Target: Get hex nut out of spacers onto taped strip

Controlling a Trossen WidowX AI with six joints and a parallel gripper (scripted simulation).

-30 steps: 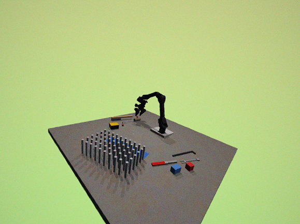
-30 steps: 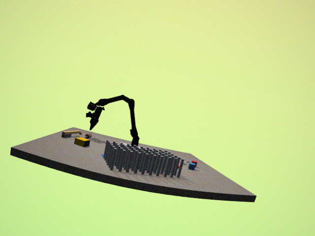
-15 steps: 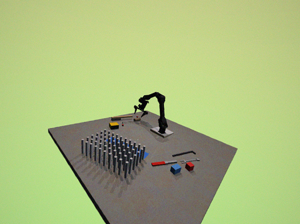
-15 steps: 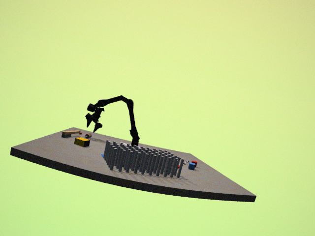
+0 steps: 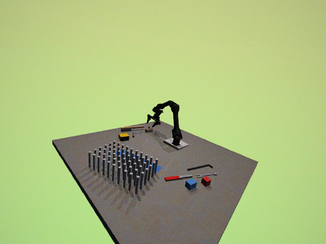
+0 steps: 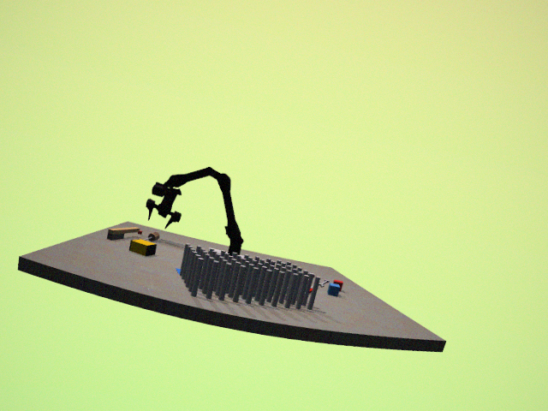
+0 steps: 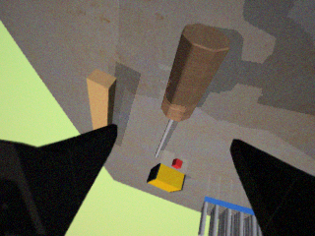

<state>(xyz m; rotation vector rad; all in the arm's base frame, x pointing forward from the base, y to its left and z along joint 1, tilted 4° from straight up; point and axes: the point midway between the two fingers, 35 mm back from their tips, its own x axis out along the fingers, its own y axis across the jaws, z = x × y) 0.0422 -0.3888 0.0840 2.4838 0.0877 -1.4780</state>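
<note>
Right now my gripper tip is 100 mm short of the brown-handled tool and 70 mm above it. Round my gripper tip: blue taped strip (430 mm to the left, 400 mm ahead, 80 mm below); yellow block (340 mm ahead, 60 mm to the left, 60 mm below); hex nut (530 mm to the left, 530 mm ahead, 80 mm below).
</note>
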